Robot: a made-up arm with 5 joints.
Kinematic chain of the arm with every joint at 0, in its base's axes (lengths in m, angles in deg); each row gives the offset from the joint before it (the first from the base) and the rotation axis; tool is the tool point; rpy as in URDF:
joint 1: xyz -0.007 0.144 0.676 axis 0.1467 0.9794 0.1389
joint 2: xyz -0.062 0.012 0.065 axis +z
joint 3: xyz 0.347 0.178 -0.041 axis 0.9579 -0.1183 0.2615
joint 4: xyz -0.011 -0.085 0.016 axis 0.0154 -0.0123 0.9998
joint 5: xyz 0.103 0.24 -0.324 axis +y
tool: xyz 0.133 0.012 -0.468 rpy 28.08 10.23 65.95
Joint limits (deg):
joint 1: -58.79..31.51
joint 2: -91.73..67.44
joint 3: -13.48..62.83
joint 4: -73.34..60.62
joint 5: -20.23..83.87
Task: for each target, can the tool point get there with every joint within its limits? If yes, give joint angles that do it. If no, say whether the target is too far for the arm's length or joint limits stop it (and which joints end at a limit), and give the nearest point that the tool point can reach.
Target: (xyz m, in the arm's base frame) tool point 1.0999 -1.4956 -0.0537
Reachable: no: too far | nearest point 0.6393 -0.6829 0.2756 | short by 0.991 m
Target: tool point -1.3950 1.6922 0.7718
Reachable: no: too far | nearest point -0.7384 1.0913 0.7335 | short by 0.891 m
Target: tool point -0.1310 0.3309 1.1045
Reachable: no: joint limits stop it (at a limit: joint 1, joint 3, joint 5) | nearest point -0.5447 0.5805 1.0218 | short by 0.490 m
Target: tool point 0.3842 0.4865 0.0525
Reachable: yes | joints -30.90 7.55 12.65 35.78 41.20
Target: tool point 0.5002 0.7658 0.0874
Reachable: yes | joints -25.75 23.09 16.87 -22.94 21.95
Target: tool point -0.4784 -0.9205 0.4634
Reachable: no: joint limits stop it (at a limit: joint 1, joint 3, joint 5) | nearest point -0.5311 -0.5558 0.2316 | short by 0.435 m
